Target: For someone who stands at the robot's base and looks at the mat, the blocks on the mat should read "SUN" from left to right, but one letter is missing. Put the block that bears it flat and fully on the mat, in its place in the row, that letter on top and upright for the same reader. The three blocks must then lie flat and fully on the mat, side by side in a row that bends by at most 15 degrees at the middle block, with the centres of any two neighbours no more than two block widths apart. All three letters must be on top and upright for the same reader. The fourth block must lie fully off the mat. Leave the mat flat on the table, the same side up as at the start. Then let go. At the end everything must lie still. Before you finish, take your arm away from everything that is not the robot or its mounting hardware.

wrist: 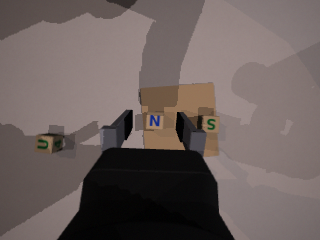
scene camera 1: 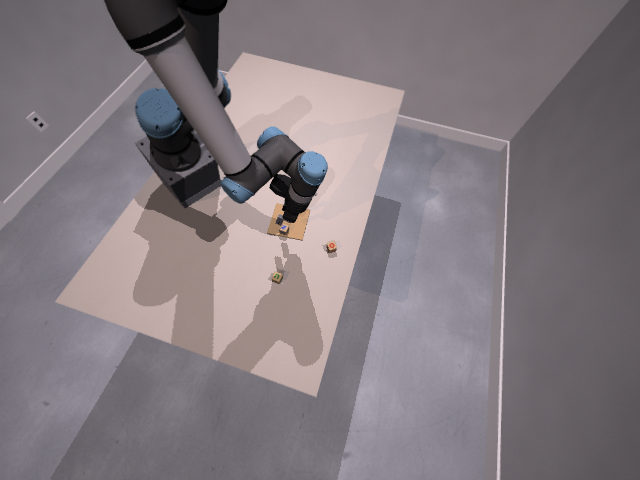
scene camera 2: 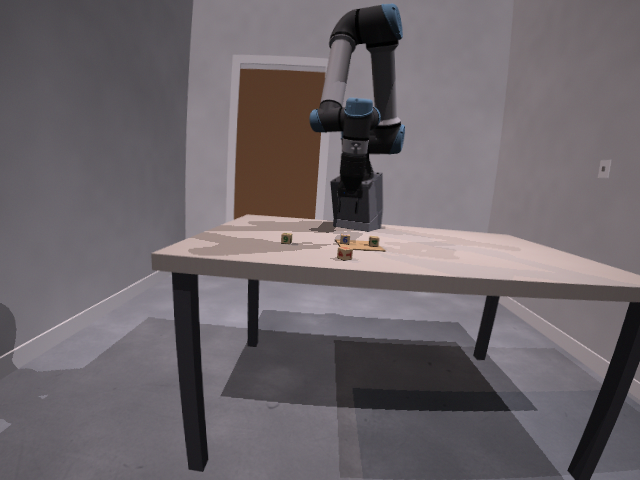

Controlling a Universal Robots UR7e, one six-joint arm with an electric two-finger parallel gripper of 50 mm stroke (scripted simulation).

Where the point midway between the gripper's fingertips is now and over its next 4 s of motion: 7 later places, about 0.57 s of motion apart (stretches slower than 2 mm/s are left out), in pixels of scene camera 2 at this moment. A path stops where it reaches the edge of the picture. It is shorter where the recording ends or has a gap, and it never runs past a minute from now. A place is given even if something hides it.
My gripper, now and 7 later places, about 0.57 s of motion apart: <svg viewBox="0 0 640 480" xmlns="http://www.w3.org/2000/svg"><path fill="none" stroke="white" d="M347 211L345 214L346 219L345 220L300 213L288 210L288 206L288 199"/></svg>
